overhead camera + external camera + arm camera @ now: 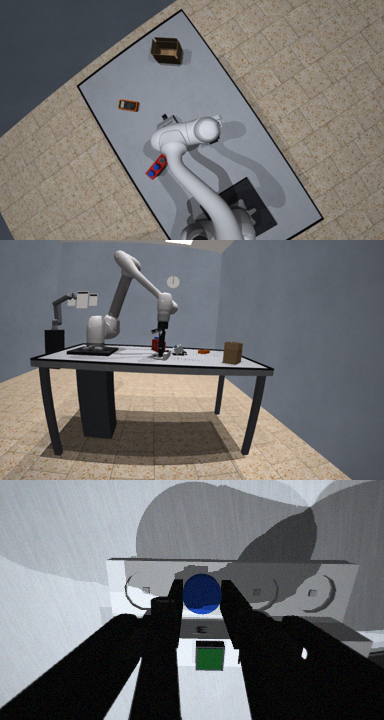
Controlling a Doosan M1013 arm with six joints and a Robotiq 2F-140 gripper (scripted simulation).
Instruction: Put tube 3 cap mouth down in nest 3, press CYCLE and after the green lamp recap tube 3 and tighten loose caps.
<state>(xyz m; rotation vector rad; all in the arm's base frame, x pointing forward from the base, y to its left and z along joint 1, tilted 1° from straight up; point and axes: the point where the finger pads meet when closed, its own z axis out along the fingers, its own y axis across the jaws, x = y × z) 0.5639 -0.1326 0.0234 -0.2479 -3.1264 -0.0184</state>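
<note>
The blue cap is 3 cm below my hand. The rest, counted from my hand: key housing: 21 cm to the left, 13 cm ahead, 1 cm above; then green ready key: 19 cm to the left, 12 cm ahead, 2 cm above; then blue cycle key: 23 cm to the left, 11 cm ahead, 2 cm above.
</note>
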